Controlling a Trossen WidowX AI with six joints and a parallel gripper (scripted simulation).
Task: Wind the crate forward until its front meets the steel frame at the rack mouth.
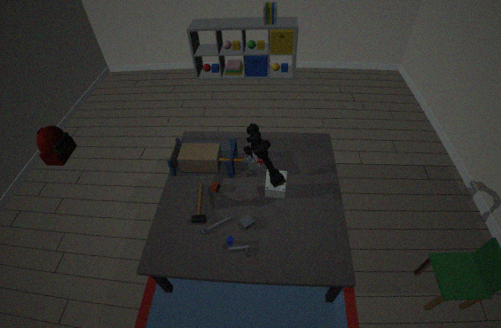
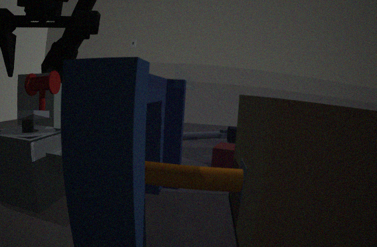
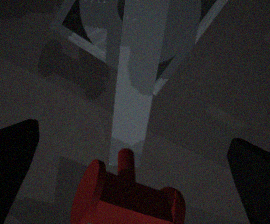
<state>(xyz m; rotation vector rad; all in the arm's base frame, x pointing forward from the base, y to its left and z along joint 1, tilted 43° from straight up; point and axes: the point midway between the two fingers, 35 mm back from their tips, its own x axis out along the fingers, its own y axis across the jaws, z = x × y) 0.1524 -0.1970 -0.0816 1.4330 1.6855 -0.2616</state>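
My gripper tip is 50 mm above the grey winch handle, 10 mm to the right of it and 10 mm past it. The rest, counted from my gripper tip: red knob 50 mm to the left, 30 mm behind, 20 mm below; then grey winch 130 mm below, 60 mm to the right, 10 mm ahead; then blue steel frame 190 mm ahead, 60 mm below, 50 mm to the right.
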